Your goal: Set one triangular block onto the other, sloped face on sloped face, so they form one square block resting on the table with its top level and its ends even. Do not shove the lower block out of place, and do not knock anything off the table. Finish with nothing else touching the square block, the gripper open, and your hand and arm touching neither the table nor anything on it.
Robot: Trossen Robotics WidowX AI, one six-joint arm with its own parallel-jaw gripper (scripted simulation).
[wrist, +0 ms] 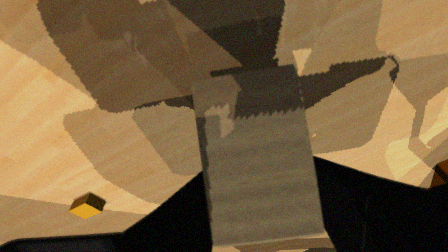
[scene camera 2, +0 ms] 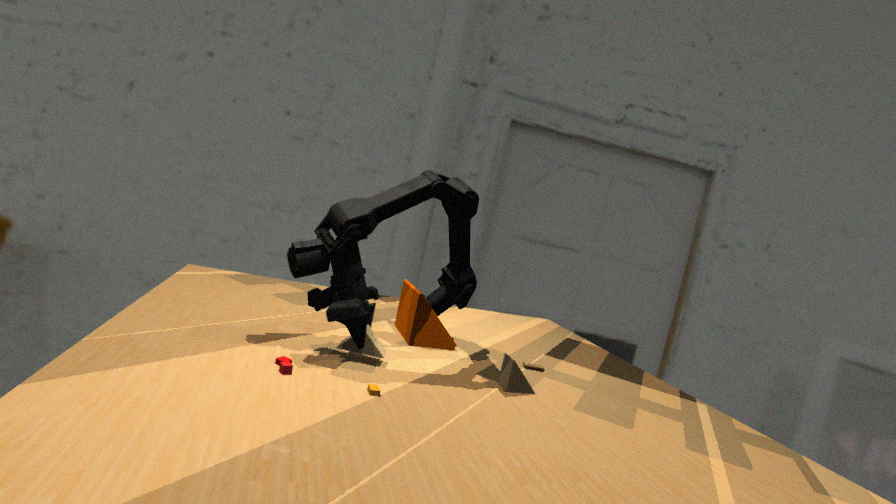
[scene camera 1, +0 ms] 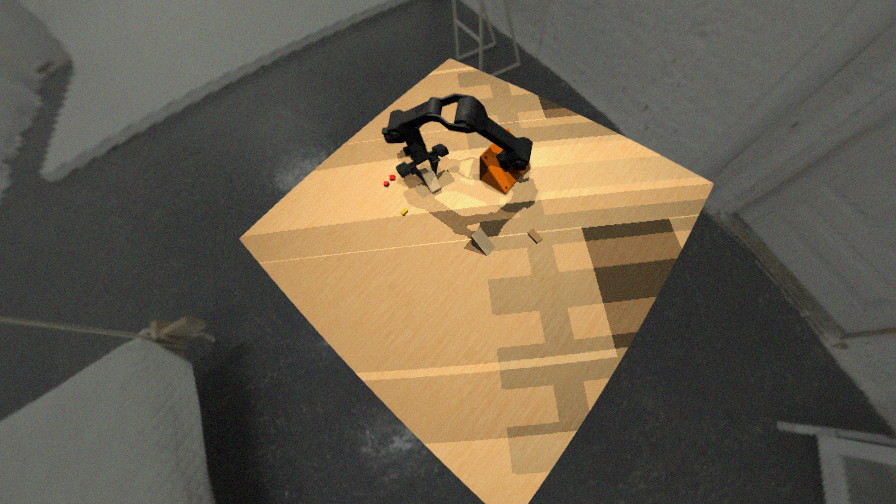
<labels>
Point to a grey triangular block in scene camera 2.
At 511, 379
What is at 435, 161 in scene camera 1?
My gripper.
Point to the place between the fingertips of my gripper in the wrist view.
255, 169
</labels>
